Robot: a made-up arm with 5 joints. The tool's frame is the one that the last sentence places.
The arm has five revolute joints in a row. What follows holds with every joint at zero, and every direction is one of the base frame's.
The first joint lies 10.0 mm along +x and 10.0 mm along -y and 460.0 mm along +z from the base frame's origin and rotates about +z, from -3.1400 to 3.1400 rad.
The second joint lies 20.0 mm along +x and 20.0 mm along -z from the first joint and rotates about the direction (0, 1, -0.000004), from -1.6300 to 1.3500 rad.
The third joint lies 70.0 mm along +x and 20.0 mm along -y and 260.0 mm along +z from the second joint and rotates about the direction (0, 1, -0.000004), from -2.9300 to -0.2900 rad.
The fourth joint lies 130.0 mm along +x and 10.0 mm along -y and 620.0 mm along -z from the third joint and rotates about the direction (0, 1, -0.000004), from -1.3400 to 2.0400 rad.
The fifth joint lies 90.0 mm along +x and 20.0 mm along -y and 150.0 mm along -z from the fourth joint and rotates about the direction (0, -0.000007, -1), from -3.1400 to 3.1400 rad.
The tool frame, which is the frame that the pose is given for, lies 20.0 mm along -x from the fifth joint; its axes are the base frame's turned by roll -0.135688, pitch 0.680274 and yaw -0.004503 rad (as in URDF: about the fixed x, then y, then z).
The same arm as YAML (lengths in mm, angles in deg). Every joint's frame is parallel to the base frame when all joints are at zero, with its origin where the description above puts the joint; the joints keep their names.
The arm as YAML. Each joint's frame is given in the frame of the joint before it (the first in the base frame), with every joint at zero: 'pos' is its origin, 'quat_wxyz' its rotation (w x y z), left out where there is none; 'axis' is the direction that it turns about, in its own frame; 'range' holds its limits. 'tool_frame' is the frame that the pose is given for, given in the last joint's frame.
length_unit: mm
angle_unit: deg
joints:
  - joint: joint 1
    pos: [10.0, -10.0, 460.0]
    axis: [0.0, 0.0, 1.0]
    range: [-179.91, 179.91]
  - joint: joint 2
    pos: [20.0, 0.0, -20.0]
    axis: [0.0, 1.0, 0.0]
    range: [-93.39, 77.35]
  - joint: joint 3
    pos: [70.0, -20.0, 260.0]
    axis: [0.0, 1.0, 0.0]
    range: [-167.88, -16.62]
  - joint: joint 4
    pos: [130.0, -10.0, -620.0]
    axis: [0.0, 1.0, 0.0]
    range: [-76.78, 116.88]
  - joint: joint 5
    pos: [90.0, -20.0, -150.0]
    axis: [0.0, 0.0, -1.0]
    range: [-179.91, 179.91]
tool_frame:
  pos: [-20.0, 0.0, 0.0]
  quat_wxyz: [0.940589, -0.063159, 0.332992, 0.020499]

